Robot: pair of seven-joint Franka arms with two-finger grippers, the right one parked.
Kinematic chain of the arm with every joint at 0, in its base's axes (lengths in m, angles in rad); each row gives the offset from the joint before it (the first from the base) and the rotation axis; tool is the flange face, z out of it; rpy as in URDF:
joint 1: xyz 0 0 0.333 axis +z
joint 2: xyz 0 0 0 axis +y
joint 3: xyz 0 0 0.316 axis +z
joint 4: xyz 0.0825 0 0 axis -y
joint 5: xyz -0.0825 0 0.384 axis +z
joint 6: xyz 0 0 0 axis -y
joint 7: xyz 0.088 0 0 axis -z
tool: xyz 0 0 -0.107 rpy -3.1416 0 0
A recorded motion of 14 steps. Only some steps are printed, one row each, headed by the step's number.
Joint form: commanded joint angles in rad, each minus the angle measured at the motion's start. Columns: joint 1, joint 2, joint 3, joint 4, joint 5, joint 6, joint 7.
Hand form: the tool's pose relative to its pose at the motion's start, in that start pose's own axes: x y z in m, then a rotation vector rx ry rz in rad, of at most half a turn. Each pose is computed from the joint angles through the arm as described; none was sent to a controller.
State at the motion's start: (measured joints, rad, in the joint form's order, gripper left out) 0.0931 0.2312 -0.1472 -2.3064 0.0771 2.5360 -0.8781
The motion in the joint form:
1: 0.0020 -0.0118 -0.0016 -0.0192 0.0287 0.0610 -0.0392
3: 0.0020 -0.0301 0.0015 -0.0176 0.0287 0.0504 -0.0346
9: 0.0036 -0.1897 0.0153 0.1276 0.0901 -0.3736 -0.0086
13: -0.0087 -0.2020 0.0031 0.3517 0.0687 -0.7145 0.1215
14: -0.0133 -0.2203 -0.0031 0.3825 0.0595 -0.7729 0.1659
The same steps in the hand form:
1: -0.0006 0.0007 -0.0045 -0.0316 0.0461 -0.0147
3: 0.0016 0.0000 -0.0136 -0.0351 0.0555 -0.0136
9: 0.0190 -0.0088 -0.1206 0.1240 0.0506 0.0108
13: 0.0234 0.0057 -0.2021 0.2032 -0.0273 0.1162
14: 0.0168 0.0072 -0.2220 0.2067 -0.0403 0.1610

